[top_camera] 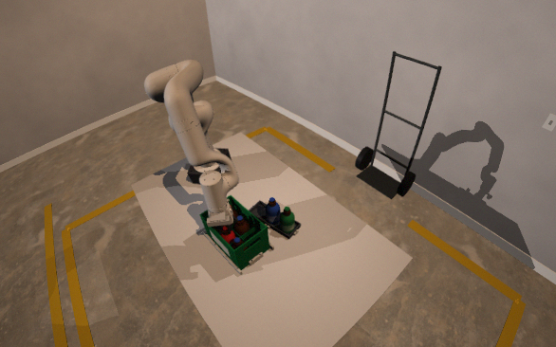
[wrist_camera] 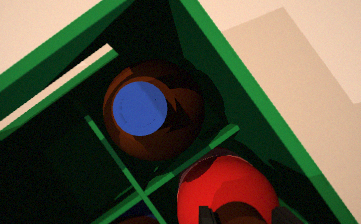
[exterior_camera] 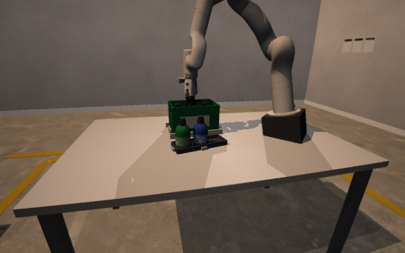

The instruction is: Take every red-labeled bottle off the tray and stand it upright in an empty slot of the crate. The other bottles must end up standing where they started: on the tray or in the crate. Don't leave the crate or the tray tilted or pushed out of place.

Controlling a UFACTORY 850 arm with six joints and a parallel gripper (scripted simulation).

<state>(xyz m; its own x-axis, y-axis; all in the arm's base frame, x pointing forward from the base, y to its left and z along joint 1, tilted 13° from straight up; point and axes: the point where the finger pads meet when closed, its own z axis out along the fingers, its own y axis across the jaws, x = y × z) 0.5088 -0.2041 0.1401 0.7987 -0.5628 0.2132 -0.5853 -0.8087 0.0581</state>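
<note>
My hand is 70 mm above the red-labeled bottle. The rest, counted from my hand: green crate (80 mm below, 50 mm to the left); brown bottle (90 mm to the left, 70 mm below); blue-labeled bottle (270 mm to the left, 70 mm below, 10 mm ahead).
</note>
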